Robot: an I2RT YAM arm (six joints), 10 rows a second.
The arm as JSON. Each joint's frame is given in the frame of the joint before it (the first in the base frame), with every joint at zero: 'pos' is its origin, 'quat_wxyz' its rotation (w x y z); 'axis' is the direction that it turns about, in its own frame. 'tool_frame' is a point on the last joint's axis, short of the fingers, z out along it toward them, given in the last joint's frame.
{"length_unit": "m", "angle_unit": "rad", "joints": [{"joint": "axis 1", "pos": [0.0, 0.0, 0.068], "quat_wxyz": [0.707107, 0.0, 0.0, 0.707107], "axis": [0.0, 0.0, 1.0]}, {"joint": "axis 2", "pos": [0.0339, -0.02, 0.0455], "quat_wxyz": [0.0, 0.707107, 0.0, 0.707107], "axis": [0.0, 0.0, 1.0]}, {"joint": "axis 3", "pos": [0.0, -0.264, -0.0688], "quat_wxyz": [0.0, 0.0, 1.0, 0.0], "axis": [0.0, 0.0, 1.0]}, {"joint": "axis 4", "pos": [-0.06, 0.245, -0.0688], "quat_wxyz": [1.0, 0.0, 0.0, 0.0], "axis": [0.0, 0.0, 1.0]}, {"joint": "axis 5", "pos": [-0.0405, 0.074, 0.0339], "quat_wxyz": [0.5, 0.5, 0.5, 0.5], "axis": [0.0, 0.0, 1.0]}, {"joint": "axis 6", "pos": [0.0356, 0.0, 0.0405], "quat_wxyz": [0.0, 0.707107, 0.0, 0.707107], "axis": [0.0, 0.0, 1.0]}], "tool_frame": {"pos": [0.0, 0.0, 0.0], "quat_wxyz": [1.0, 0.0, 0.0, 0.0]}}
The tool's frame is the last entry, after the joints.
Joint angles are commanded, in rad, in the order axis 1, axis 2, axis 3, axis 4, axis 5, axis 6. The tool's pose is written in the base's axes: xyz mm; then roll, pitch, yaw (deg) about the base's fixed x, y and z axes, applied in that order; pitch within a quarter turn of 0, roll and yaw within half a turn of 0. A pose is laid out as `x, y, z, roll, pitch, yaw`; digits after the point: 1 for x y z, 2 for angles.
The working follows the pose.
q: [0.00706, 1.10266, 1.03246, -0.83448, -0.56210, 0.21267]
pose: 213.7, 20.5, 309.9, 140.93, 31.04, 168.37
Where each joint sits with the arm in this pose, in the base's axes (m; each line is computed from the numbers above, not from the rounded line before):
axis 1: 0.0000 0.0000 0.0680
axis 2: 0.0198 0.0340 0.1135
axis 3: -0.0989 -0.0356 0.3491
axis 4: 0.1492 0.0350 0.3918
axis 5: 0.2270 0.0016 0.3586
axis 6: 0.2137 0.0205 0.3099
the tool: 0.2137 0.0205 0.3099

